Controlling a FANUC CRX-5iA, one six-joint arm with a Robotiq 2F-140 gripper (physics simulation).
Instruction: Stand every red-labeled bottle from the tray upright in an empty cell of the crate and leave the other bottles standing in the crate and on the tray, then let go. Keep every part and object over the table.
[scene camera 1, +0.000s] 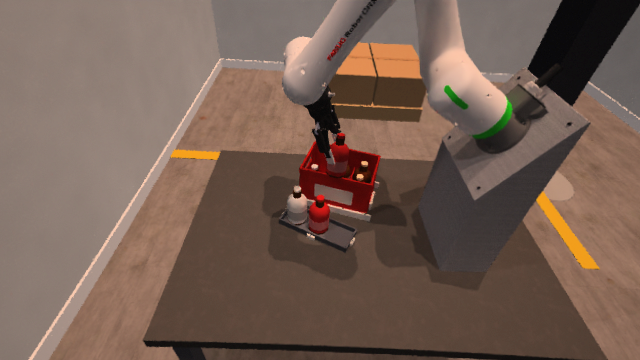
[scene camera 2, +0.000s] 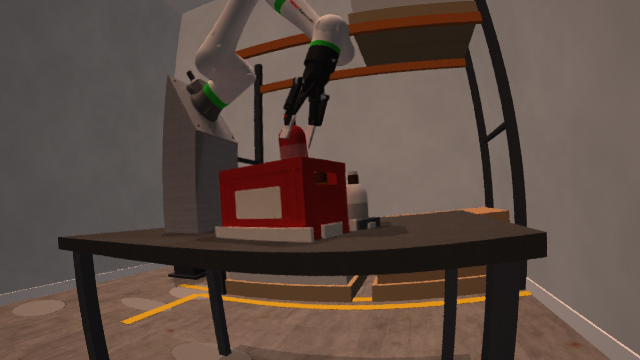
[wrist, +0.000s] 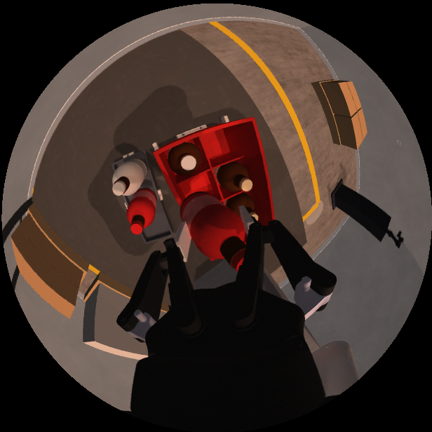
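Seen in the pictures: gripper, fingertip midpoint: (scene camera 1: 335, 154) (scene camera 2: 294, 143); arm's base, origin of the base link: (scene camera 1: 502, 129) (scene camera 2: 203, 108).
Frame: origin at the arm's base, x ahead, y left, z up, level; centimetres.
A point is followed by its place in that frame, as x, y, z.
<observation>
My gripper (scene camera 1: 333, 150) {42.2, -19.8, -23.1} (scene camera 2: 298, 138) {42.2, -19.8, -23.1} (wrist: 213, 221) is shut on a red-labeled bottle (scene camera 1: 339, 154) {41.7, -16.0, -20.0} (scene camera 2: 293, 148) {42.5, -22.5, -25.0} (wrist: 207, 225). It holds the bottle nearly upright at the red crate (scene camera 1: 361, 198) {32.5, -11.4, -37.1} (scene camera 2: 325, 205) {51.2, -30.3, -40.0} (wrist: 265, 172); most of the bottle stands above the rim. How deep its base sits is hidden. Three brown bottles with pale caps (wrist: 183, 154) (wrist: 232, 175) (wrist: 240, 204) stand in other crate cells. Another red bottle (scene camera 1: 319, 216) {48.9, -3.1, -37.0} (wrist: 142, 209) stands on the dark tray (scene camera 1: 343, 238) {39.9, -0.7, -46.7} (wrist: 158, 233), beside a white bottle (scene camera 1: 297, 207) {56.4, -7.9, -37.2} (scene camera 2: 357, 200) {57.4, -15.0, -39.4} (wrist: 131, 176).
The tray lies close alongside the crate on the dark table (scene camera 1: 280, 300) {62.7, 21.4, -47.2} (scene camera 2: 430, 235) {72.8, -42.1, -47.2}. Pale strips (scene camera 2: 265, 234) {38.1, -35.0, -45.7} edge the crate's foot. The grey robot pedestal (scene camera 1: 465, 225) {8.4, 14.2, -23.6} (scene camera 2: 180, 185) {0.1, -15.1, -31.2} stands on the table to the crate's side. Cardboard boxes (scene camera 1: 397, 90) stand beyond the table.
</observation>
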